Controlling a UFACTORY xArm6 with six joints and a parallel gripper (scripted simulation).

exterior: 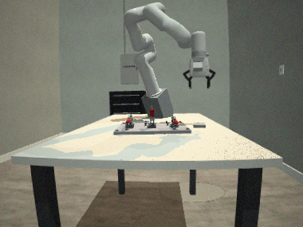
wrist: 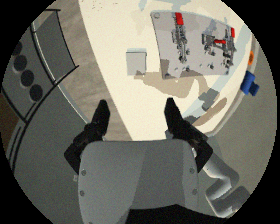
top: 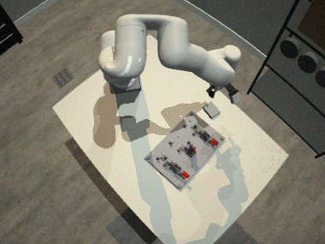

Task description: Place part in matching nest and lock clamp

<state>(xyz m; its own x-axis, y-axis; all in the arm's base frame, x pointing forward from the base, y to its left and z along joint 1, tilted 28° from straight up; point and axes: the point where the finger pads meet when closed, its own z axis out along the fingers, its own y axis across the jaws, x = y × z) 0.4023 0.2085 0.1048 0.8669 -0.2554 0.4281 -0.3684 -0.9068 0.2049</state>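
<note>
The grey block part is 210 mm below my hand. Round my hand: grey fixture plate (10 mm behind, 260 mm to the right, 210 mm below).
</note>
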